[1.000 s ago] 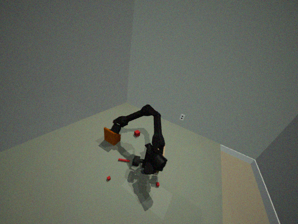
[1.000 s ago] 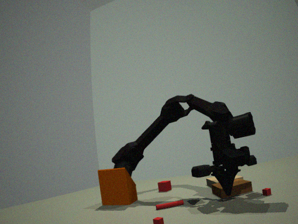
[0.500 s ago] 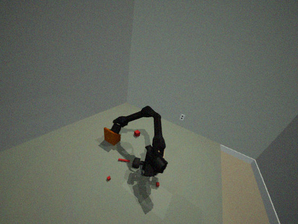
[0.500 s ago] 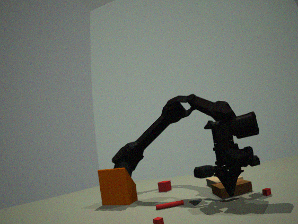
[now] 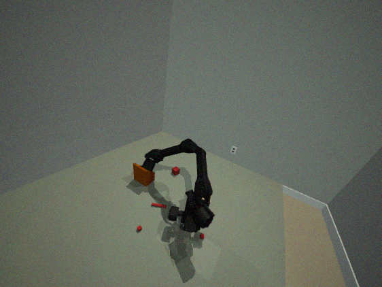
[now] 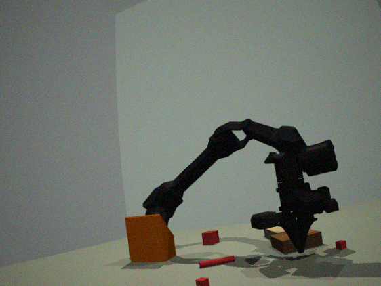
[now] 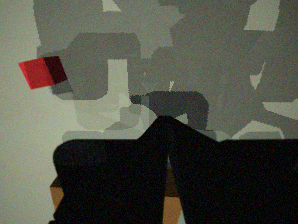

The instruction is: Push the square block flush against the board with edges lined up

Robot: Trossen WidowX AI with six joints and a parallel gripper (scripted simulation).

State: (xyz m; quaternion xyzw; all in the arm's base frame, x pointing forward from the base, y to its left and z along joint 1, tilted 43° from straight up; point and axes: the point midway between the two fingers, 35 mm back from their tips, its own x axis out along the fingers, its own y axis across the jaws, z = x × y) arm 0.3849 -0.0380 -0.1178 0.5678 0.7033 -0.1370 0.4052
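My gripper tip is now 24 cm to the right of the tan board, 2 cm past it and 1 cm below it. Also, from my gripper tip: red rod: 19 cm behind, 1 cm to the left; then brown square block: 10 cm to the left, 1 cm behind, 1 cm above.
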